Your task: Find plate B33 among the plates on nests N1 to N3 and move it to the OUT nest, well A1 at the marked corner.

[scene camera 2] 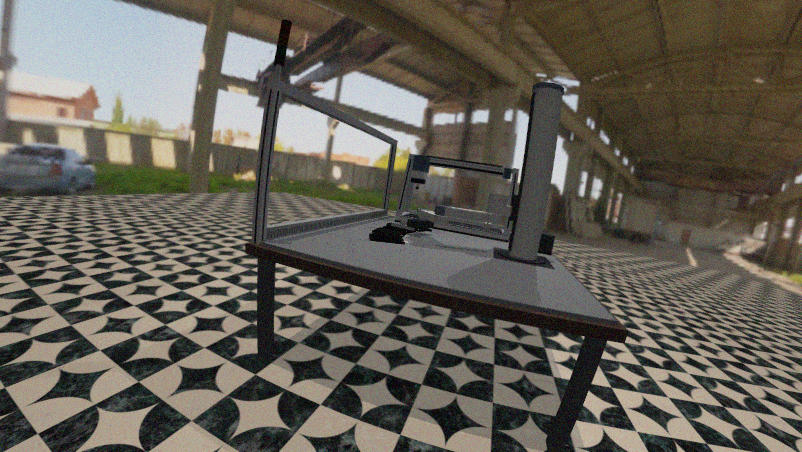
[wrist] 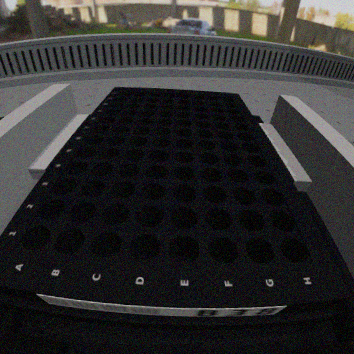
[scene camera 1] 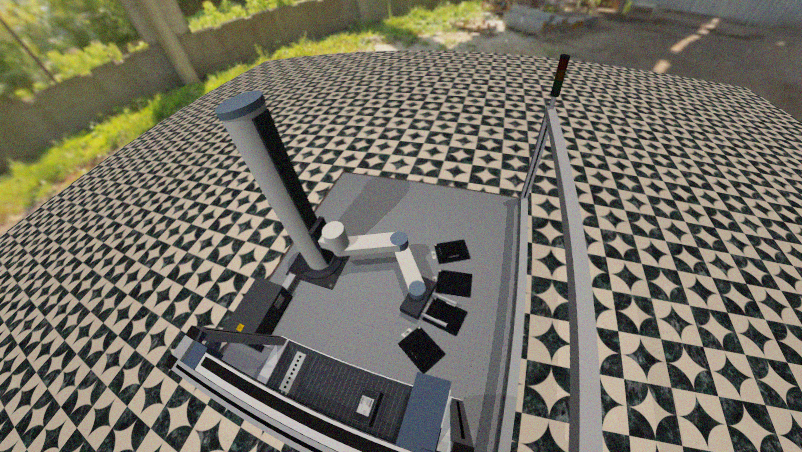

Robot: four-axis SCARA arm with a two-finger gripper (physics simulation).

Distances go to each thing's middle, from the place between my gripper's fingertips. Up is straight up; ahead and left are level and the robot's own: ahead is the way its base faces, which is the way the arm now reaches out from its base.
The OUT tray (wrist: pixel 27 325) lies 40 mm behind my hand and 30 mm below it.
